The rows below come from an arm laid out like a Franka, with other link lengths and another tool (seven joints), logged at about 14 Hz.
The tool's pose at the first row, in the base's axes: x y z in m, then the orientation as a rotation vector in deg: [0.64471 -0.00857 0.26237 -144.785 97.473 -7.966]
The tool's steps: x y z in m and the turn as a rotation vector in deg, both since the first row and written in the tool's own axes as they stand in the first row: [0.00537 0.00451 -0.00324 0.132 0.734 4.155]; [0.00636 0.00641 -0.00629 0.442 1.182 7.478]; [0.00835 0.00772 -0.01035 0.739 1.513 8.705]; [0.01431 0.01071 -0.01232 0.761 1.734 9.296]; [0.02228 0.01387 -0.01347 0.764 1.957 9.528]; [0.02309 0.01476 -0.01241 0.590 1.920 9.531]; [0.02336 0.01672 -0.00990 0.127 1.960 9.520]
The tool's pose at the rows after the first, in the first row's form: [0.64217 -0.01532 0.26514 -141.179 102.760 -8.713]; [0.64041 -0.01703 0.26795 -137.972 106.733 -9.289]; [0.63944 -0.01946 0.27185 -136.689 108.138 -9.861]; [0.63867 -0.02616 0.27357 -136.167 108.900 -10.117]; [0.63861 -0.03476 0.27450 -136.008 109.253 -10.389]; [0.63823 -0.03582 0.27336 -136.111 109.340 -10.201]; [0.63685 -0.03674 0.27063 -136.447 109.599 -9.880]
